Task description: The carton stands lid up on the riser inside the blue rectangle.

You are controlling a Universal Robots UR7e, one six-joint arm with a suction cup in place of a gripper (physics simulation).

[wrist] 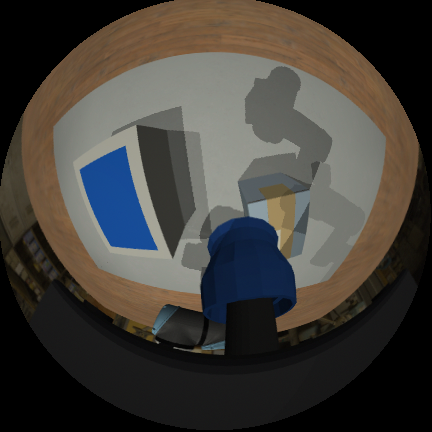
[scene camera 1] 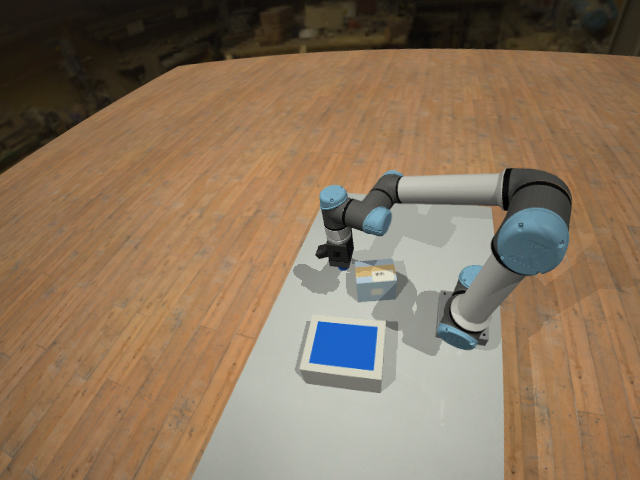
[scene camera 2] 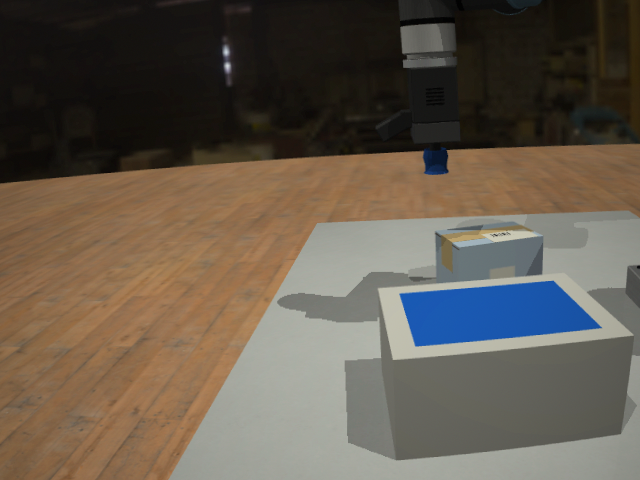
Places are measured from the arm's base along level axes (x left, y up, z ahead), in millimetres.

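Where they show: end effector, tool point: (wrist: 243, 248) (scene camera 2: 436, 172).
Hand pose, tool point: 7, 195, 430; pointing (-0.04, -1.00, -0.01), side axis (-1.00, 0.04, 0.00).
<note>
Each offset is from my tool point to the top centre of the thing, as dx, dy, dz. Level surfaces: height alone.
A blue-grey carton {-98, -122, -91} (scene camera 1: 376, 281) (scene camera 2: 488, 258) (wrist: 277, 200) stands on the grey mat behind the riser, its tan tape and white label on the top face. The cream riser {+218, -124, -42} (scene camera 1: 343, 379) (scene camera 2: 511, 397) (wrist: 162, 190) carries a flat blue rectangle {+218, -124, -42} (scene camera 1: 343, 345) (scene camera 2: 498, 312) (wrist: 118, 200) on its top, with nothing on it. My gripper, a blue suction cup (scene camera 1: 343, 268) (scene camera 2: 435, 172) (wrist: 243, 227), points down in the air above the carton's level, off to its left in scene camera 1. It holds nothing and is apart from the carton. In the wrist view the cup hides part of the carton.
The grey mat {dy -244} (scene camera 1: 310, 439) (scene camera 2: 289, 413) (wrist: 215, 85) lies on a wooden plank surface (scene camera 1: 155, 232) (scene camera 2: 129, 310). The arm's base (scene camera 1: 465, 330) stands on the mat to the right of the carton and riser in scene camera 1. Arm shadows fall around the carton.
</note>
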